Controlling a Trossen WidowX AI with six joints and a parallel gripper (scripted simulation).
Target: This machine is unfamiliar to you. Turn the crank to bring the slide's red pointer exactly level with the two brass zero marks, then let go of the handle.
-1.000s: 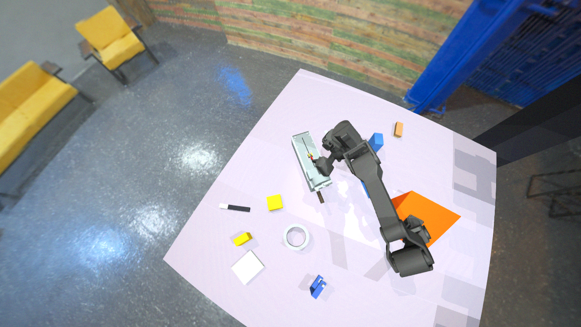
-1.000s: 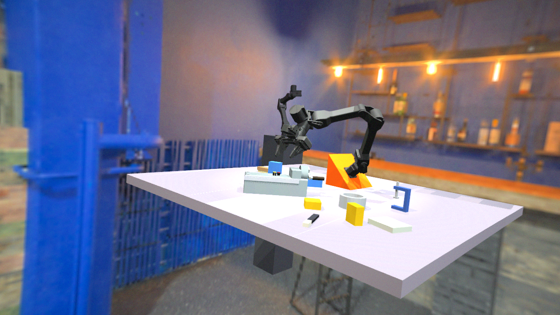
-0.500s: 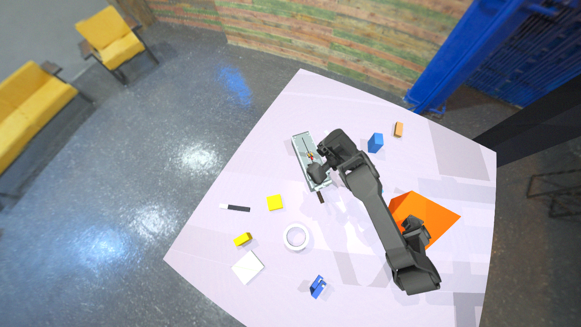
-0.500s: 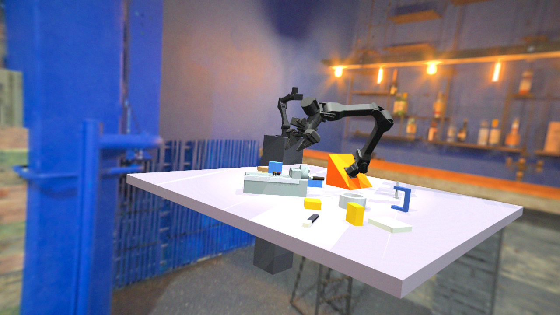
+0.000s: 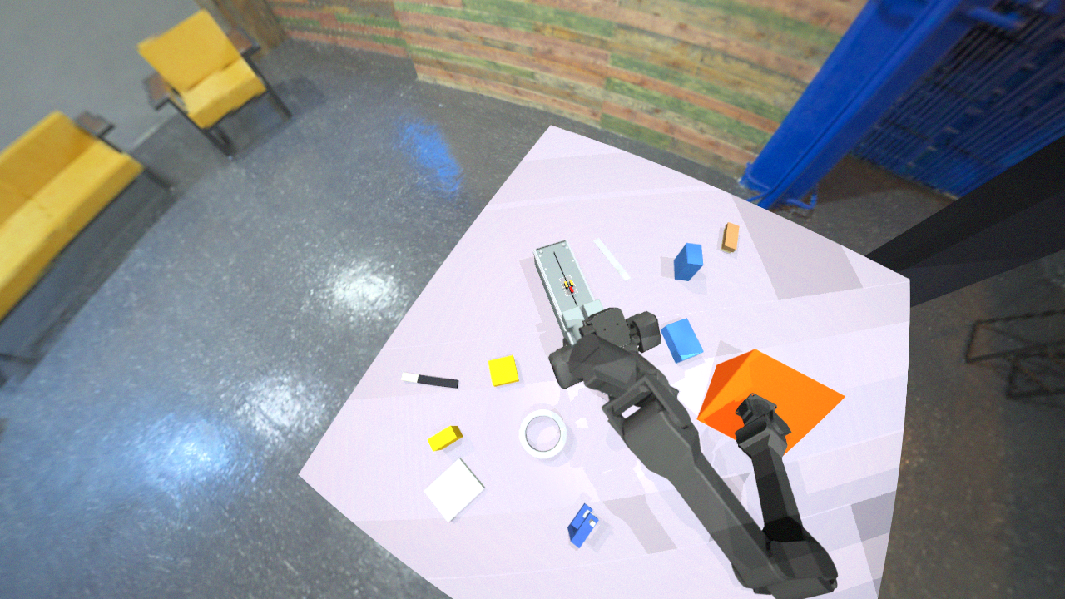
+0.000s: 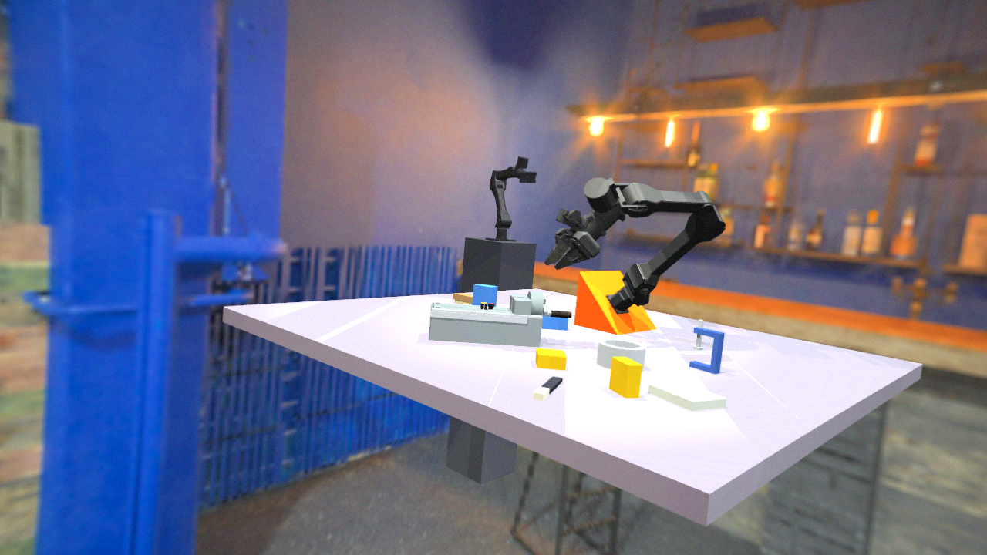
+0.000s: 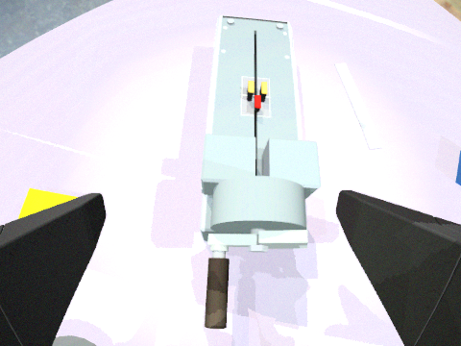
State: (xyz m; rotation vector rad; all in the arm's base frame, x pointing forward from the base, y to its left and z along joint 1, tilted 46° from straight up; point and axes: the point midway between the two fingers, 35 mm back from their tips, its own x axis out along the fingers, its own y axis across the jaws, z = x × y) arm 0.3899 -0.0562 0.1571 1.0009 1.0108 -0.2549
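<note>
My gripper tip is now 11 cm above the brown crank handle, 3 cm past it and 2 cm to the right of it. Also, from my gripper tip: metal strip 28 cm to the right, 19 cm below, 4 cm ahead; blue clamp 32 cm to the left, 18 cm behind, 14 cm below; red pointer 11 cm to the right, 11 cm below, 8 cm ahead.
</note>
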